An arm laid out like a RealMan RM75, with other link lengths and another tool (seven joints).
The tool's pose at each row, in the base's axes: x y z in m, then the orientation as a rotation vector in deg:
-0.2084 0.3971 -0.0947 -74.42 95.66 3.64
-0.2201 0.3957 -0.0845 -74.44 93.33 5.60
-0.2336 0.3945 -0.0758 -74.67 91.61 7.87
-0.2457 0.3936 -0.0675 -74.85 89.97 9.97
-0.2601 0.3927 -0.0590 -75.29 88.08 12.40
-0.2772 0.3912 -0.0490 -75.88 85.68 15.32
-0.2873 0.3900 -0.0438 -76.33 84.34 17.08
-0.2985 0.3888 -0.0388 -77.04 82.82 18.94
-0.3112 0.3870 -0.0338 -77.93 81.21 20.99
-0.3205 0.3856 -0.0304 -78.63 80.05 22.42
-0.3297 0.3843 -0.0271 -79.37 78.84 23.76
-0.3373 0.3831 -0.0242 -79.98 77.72 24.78
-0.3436 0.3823 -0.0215 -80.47 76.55 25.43
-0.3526 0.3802 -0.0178 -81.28 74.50 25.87
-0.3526 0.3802 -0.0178 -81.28 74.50 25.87
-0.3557 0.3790 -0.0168 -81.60 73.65 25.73
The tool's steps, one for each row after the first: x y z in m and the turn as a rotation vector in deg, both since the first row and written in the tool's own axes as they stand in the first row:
-0.0068 0.0033 -0.0136 -0.54 -2.63 -0.28
-0.0128 0.0088 -0.0275 -1.59 -4.84 -0.27
-0.0186 0.0136 -0.0401 -2.55 -6.91 -0.26
-0.0247 0.0200 -0.0544 -3.86 -9.21 -0.38
-0.0316 0.0275 -0.0714 -5.48 -12.03 -0.62
-0.0349 0.0321 -0.0813 -6.58 -13.59 -0.76
-0.0382 0.0377 -0.0918 -7.88 -15.22 -1.10
-0.0411 0.0442 -0.1036 -9.42 -16.91 -1.50
-0.0430 0.0490 -0.1122 -10.55 -18.07 -1.84
-0.0449 0.0538 -0.1206 -11.66 -19.21 -2.27
-0.0465 0.0577 -0.1277 -12.50 -20.20 -2.71
-0.0481 0.0608 -0.1336 -13.03 -21.15 -3.27
-0.0497 0.0650 -0.1425 -13.47 -22.56 -4.52
-0.0497 0.0650 -0.1425 -13.47 -22.56 -4.52
-0.0497 0.0663 -0.1457 -13.44 -23.04 -5.16

